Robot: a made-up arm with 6 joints.
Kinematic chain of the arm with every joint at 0, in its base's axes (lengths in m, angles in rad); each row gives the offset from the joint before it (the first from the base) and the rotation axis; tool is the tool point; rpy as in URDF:
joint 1: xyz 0 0 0.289 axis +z
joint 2: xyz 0 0 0 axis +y
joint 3: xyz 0.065 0 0.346 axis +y
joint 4: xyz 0.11 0 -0.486 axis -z
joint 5: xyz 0 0 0 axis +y
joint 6: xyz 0.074 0 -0.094 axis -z
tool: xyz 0 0 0 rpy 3.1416 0 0
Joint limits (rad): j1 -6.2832..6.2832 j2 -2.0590..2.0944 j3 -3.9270..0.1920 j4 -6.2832..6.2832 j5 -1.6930..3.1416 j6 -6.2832..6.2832
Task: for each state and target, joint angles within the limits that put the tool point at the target. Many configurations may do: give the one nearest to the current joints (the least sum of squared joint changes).
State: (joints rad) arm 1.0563 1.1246 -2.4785 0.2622 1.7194 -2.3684
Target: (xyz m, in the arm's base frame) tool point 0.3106 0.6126 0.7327
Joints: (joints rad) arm 1.0594 0.5043 -2.4437 0.2446 2.1780 -2.3684
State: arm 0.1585 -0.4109 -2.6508 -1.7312 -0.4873 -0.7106
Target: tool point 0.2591 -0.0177 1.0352
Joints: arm -0.4831 -0.3457 -2.0547 -2.0733 -0.8504 -0.7106
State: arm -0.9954 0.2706 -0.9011 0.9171 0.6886 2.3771
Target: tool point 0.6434 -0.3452 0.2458
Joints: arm -0.4949 0.4491 -1.2826 0.9196 0.6856 2.3771
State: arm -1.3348 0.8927 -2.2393 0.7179 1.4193 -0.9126
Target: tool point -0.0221 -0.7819 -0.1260
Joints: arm -1.6555 1.4266 -2.1483 0.7007 1.2759 -0.9126
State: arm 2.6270 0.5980 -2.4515 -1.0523 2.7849 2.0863
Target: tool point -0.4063 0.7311 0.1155
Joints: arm 2.2099 1.3730 -2.4555 -1.1968 2.0803 2.0863
